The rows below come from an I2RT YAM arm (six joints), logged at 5 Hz.
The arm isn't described. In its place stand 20 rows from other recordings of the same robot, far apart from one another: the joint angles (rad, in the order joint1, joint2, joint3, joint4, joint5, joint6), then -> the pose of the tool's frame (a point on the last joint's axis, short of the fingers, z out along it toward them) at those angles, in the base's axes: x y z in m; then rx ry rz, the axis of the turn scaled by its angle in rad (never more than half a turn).
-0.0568 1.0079 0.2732 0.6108 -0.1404 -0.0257 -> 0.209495 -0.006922 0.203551 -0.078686 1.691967 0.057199
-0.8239 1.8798 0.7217 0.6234 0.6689 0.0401 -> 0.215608 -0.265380 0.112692 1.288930 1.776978 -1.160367
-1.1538 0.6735 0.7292 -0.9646 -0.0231 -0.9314 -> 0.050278 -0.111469 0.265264 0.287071 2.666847 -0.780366
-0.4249 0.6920 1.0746 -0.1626 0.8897 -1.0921 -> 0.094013 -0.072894 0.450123 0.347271 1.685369 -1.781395
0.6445 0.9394 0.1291 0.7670 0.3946 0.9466 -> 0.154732 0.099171 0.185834 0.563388 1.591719 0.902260
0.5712 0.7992 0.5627 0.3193 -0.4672 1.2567 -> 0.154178 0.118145 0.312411 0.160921 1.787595 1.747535
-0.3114 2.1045 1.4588 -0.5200 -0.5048 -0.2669 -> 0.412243 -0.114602 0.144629 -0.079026 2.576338 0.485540
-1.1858 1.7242 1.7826 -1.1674 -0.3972 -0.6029 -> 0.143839 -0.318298 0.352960 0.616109 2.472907 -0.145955
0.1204 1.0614 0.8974 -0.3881 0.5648 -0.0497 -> 0.231990 0.008874 0.308596 0.156767 2.069524 -0.553636
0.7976 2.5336 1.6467 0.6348 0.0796 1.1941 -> 0.381982 0.387367 0.084999 0.462756 1.984388 1.280639
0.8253 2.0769 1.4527 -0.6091 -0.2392 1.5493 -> 0.277214 0.312703 0.147442 -1.000534 -2.814772 -0.606171
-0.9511 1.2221 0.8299 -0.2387 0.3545 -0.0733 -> 0.144338 -0.223587 0.260070 1.175100 2.007275 -0.938276
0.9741 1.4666 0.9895 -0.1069 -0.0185 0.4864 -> 0.184417 0.272654 0.256438 -0.562499 2.213780 0.835085
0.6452 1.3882 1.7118 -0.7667 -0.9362 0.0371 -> 0.199432 0.185987 0.467128 -1.197151 1.700264 1.362711
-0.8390 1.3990 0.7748 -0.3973 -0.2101 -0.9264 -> 0.182965 -0.192600 0.186303 -0.191283 2.601338 -0.392890
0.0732 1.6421 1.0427 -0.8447 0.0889 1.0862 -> 0.288236 0.017968 0.179573 1.456428 2.607898 -0.007365
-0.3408 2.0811 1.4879 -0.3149 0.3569 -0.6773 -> 0.421548 -0.162693 0.172024 -0.276805 2.594747 -0.846873
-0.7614 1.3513 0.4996 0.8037 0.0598 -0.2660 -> 0.200096 -0.193655 0.221096 0.459493 1.621111 -0.832734
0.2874 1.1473 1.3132 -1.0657 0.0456 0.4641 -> 0.203149 0.058356 0.368005 0.239271 2.476932 0.265615
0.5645 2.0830 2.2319 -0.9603 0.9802 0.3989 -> 0.393782 0.214358 0.371257 0.257441 2.016592 -0.572511
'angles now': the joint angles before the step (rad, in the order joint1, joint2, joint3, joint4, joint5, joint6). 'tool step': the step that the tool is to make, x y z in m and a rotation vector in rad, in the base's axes. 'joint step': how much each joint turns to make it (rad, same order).
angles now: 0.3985 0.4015 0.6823 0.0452 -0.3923 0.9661
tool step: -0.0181 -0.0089 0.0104 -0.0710 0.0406 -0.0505
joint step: -0.0006 -0.0388 0.0995 -0.2276 0.0341 -0.0662
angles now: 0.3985 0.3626 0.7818 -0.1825 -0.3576 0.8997
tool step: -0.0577 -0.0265 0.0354 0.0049 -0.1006 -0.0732
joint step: -0.0013 -0.0970 0.2002 -0.2204 0.0598 -0.0556
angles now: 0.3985 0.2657 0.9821 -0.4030 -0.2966 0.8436
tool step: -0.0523 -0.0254 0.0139 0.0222 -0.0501 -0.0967
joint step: -0.0005 -0.0762 0.1614 -0.1907 0.0911 -0.0318
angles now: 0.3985 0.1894 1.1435 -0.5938 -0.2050 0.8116
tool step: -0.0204 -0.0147 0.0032 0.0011 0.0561 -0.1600
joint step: 0.0003 -0.0012 0.1120 -0.1685 0.1590 -0.0310
